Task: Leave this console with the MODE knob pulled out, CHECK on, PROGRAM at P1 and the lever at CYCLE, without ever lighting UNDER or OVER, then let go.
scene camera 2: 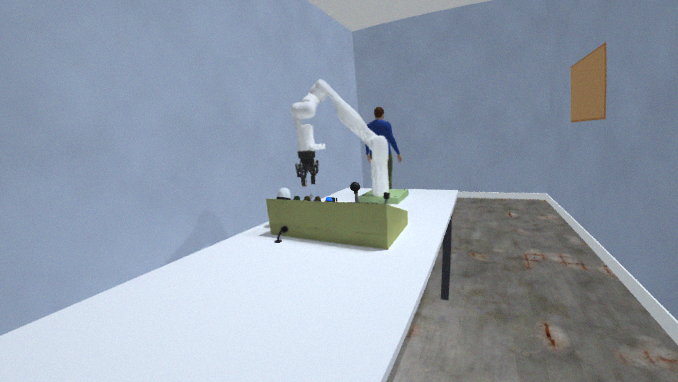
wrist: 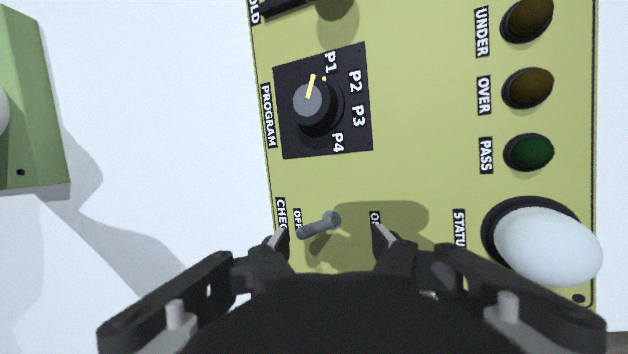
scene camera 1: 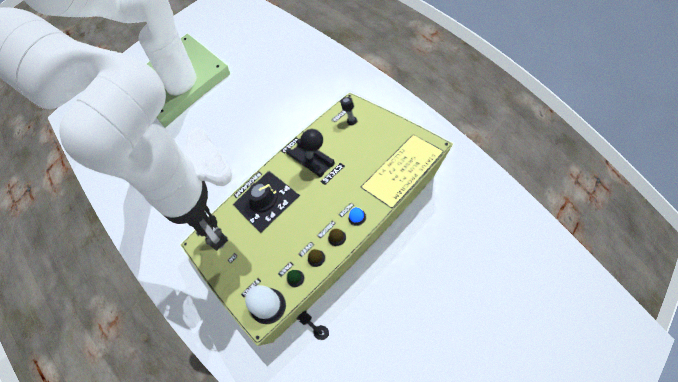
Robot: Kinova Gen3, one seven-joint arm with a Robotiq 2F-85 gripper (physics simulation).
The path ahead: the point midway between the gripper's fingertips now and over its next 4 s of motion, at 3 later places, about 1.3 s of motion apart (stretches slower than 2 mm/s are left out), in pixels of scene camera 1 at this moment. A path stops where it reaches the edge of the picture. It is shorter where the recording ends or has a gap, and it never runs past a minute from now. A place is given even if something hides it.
My gripper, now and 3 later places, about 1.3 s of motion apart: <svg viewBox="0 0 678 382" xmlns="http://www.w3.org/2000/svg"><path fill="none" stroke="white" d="M209 225L221 243L212 230L208 228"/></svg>
